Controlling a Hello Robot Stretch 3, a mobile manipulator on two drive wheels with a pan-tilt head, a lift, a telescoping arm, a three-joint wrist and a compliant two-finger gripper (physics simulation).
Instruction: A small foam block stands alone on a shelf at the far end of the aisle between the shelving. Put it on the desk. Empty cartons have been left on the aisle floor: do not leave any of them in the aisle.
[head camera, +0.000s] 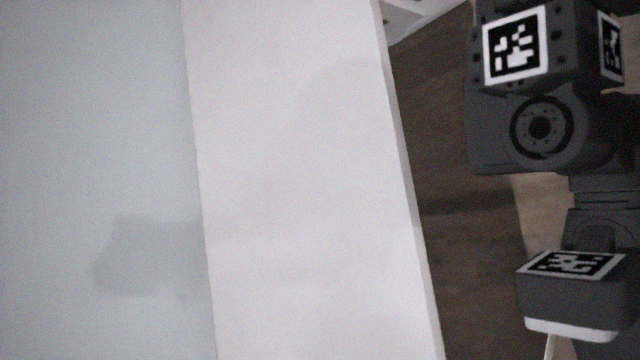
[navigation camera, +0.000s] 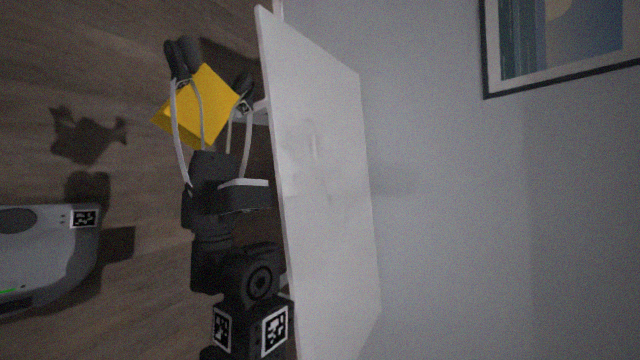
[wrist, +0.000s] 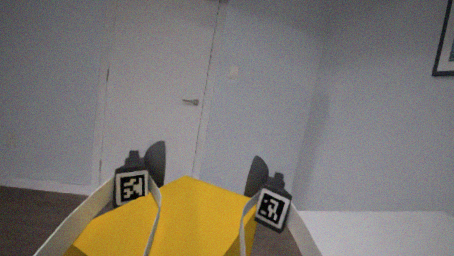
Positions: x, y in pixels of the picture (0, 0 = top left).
Scene:
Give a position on a yellow foam block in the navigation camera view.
218, 98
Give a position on a white desk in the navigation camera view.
At 313, 101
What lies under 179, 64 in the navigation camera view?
My gripper.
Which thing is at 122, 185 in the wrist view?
My gripper.

